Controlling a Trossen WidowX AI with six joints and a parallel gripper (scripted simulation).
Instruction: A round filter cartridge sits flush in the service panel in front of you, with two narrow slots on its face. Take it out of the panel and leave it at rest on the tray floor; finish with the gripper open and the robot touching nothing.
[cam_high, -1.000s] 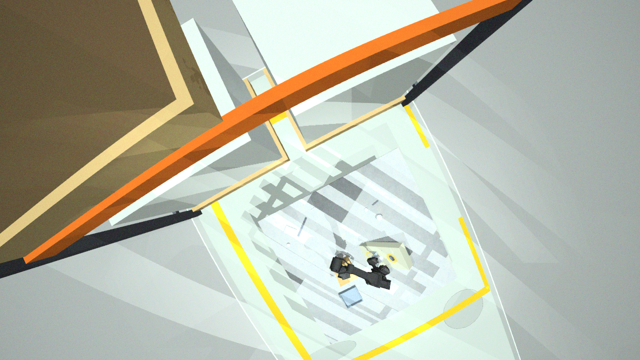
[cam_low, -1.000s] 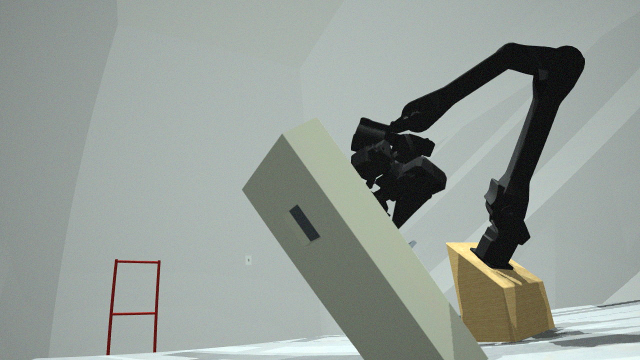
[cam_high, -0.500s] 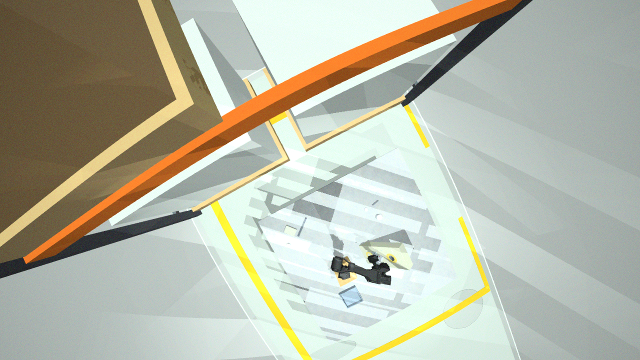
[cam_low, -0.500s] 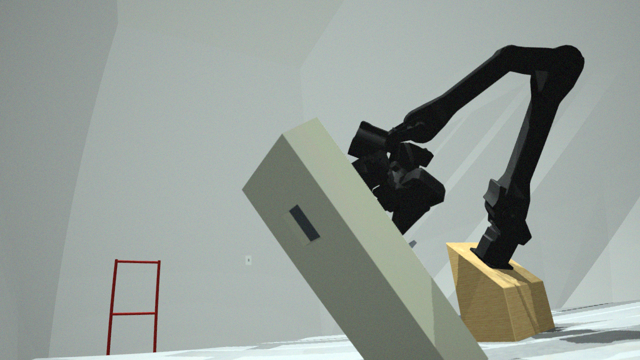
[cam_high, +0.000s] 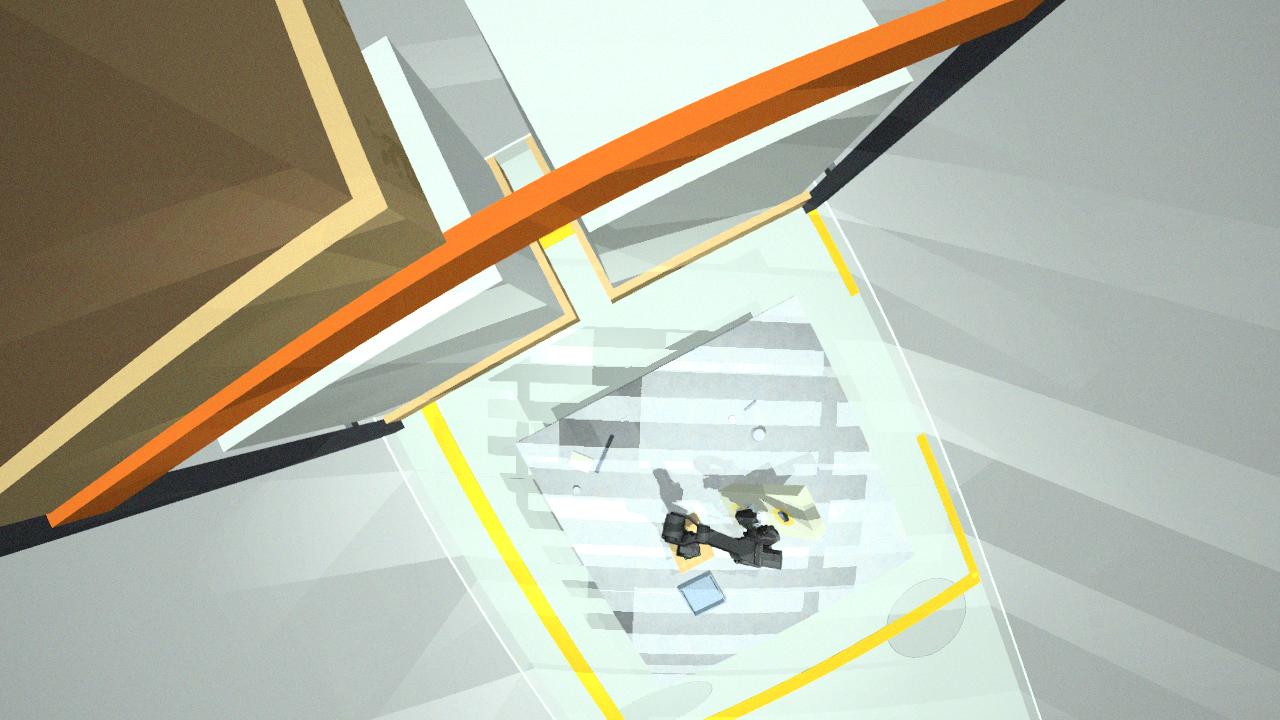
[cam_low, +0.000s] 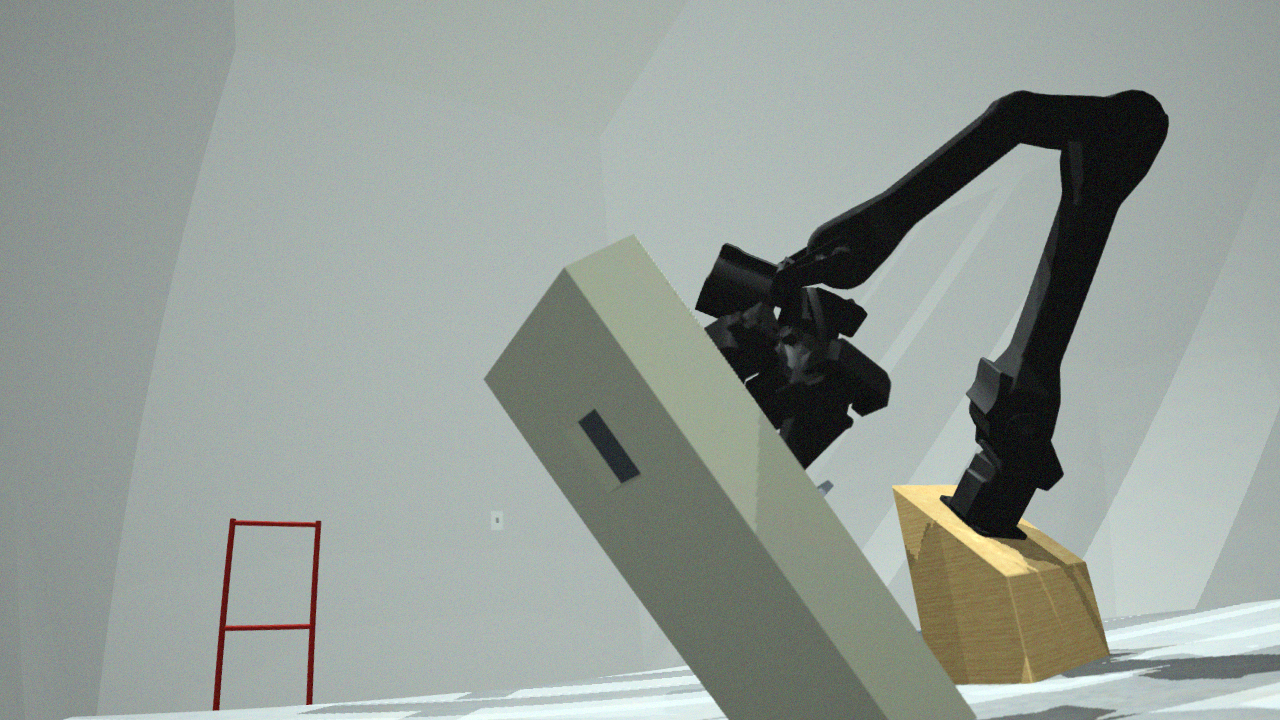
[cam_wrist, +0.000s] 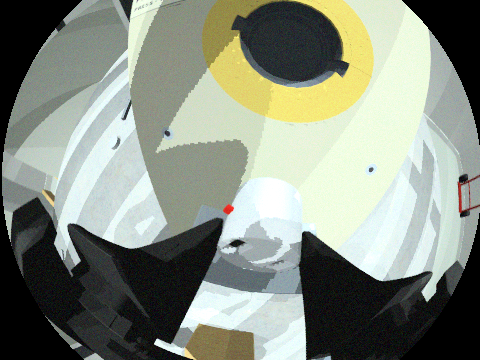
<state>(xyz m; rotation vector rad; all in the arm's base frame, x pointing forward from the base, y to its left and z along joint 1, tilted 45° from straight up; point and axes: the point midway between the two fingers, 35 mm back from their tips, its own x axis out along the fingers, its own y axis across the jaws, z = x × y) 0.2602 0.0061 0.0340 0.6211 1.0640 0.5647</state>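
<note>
My gripper tip is 4 cm short of the service panel, 2 cm above it and 1 cm to the right of it. From my gripper tip the other things lie so: blue-grey tray: 32 cm to the right, 31 cm behind, 16 cm below; round filter cartridge: right at my gripper tip.
</note>
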